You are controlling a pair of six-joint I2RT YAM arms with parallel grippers.
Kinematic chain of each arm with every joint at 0, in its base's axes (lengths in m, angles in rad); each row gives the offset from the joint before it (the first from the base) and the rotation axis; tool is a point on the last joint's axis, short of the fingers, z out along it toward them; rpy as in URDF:
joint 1: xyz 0 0 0.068 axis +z
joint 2: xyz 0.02 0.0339 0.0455 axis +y
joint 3: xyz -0.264 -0.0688 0 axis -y
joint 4: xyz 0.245 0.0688 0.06 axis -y
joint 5: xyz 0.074 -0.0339 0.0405 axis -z
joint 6: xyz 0.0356 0 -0.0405 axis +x
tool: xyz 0 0 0 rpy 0 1.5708 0
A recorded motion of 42 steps. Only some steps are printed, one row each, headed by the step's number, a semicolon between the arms.
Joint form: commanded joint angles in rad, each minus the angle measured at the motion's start. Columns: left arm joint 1, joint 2, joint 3, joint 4, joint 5, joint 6; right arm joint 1, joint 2, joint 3, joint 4, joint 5, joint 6.
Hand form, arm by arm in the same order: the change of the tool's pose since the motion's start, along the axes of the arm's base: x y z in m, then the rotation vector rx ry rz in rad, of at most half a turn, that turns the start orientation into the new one. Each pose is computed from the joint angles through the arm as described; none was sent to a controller.
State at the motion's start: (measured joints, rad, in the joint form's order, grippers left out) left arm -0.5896 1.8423 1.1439 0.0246 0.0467 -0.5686; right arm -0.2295 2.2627 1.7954 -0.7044 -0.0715 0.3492
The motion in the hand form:
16: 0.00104 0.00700 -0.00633 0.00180 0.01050 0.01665; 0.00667 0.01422 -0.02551 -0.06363 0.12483 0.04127
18: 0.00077 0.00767 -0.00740 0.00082 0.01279 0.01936; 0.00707 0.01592 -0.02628 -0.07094 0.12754 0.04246
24: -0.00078 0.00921 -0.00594 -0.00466 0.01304 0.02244; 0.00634 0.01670 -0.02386 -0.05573 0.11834 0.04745
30: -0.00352 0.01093 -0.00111 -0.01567 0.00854 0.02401; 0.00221 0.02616 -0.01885 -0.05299 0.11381 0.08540
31: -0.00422 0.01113 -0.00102 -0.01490 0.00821 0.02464; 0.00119 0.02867 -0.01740 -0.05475 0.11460 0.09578
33: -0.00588 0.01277 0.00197 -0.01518 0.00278 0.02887; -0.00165 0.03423 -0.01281 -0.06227 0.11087 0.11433
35: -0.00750 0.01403 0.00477 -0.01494 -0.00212 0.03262; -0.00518 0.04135 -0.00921 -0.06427 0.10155 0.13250
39: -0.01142 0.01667 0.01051 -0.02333 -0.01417 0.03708; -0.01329 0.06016 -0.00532 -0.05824 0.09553 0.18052
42: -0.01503 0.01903 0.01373 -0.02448 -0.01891 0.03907; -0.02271 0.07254 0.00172 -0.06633 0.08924 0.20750
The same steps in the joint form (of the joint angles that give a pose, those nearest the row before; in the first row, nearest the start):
16: 0.0162 0.0016 -0.0224 0.0144 0.0023 -0.0036; 0.0381 0.0841 0.0576 -0.0833 0.0820 -0.0329
18: 0.0173 0.0016 -0.0267 0.0175 0.0023 -0.0063; 0.0423 0.0857 0.0574 -0.0827 0.0901 -0.0325
24: 0.0185 -0.0086 -0.0348 0.0183 0.0039 -0.0111; 0.0423 0.0771 0.0515 -0.0798 0.0725 -0.0317
30: 0.0187 -0.0293 -0.0438 0.0169 0.0070 -0.0172; 0.0595 0.0468 0.0189 -0.0752 0.0612 -0.0499
31: 0.0181 -0.0318 -0.0466 0.0170 0.0054 -0.0174; 0.0643 0.0397 0.0127 -0.0770 0.0608 -0.0556
33: 0.0189 -0.0455 -0.0524 0.0138 0.0010 -0.0174; 0.0752 0.0179 -0.0063 -0.0753 0.0638 -0.0650
35: 0.0189 -0.0578 -0.0570 0.0099 -0.0037 -0.0174; 0.0891 -0.0077 -0.0361 -0.0624 0.0617 -0.0692
39: 0.0189 -0.0855 -0.0715 0.0115 -0.0072 -0.0205; 0.1267 -0.0538 -0.0973 -0.0445 0.0498 -0.0761
42: 0.0187 -0.1067 -0.0845 0.0079 -0.0099 -0.0205; 0.1527 -0.1044 -0.1515 -0.0344 0.0547 -0.0793

